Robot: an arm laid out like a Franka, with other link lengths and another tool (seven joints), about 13 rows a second.
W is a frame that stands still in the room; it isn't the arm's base.
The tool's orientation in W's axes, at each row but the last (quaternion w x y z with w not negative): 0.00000 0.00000 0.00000 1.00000; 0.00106 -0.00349 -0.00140 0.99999; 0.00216 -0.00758 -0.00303 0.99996; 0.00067 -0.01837 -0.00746 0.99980; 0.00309 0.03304 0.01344 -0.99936
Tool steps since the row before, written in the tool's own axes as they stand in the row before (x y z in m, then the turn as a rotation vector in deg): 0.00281 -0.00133 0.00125 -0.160 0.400 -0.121; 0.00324 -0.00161 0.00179 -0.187 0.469 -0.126; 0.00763 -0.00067 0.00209 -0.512 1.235 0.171; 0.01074 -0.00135 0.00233 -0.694 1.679 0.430; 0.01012 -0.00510 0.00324 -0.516 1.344 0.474
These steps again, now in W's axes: -0.00281 0.00133 0.00125 0.160 -0.400 -0.121; -0.00325 0.00161 0.00177 0.187 -0.469 -0.126; -0.00766 0.00069 0.00198 0.504 -1.238 0.171; -0.01082 0.00133 0.00195 0.676 -1.686 0.430; -0.01035 0.00496 0.00270 0.493 -1.354 0.471
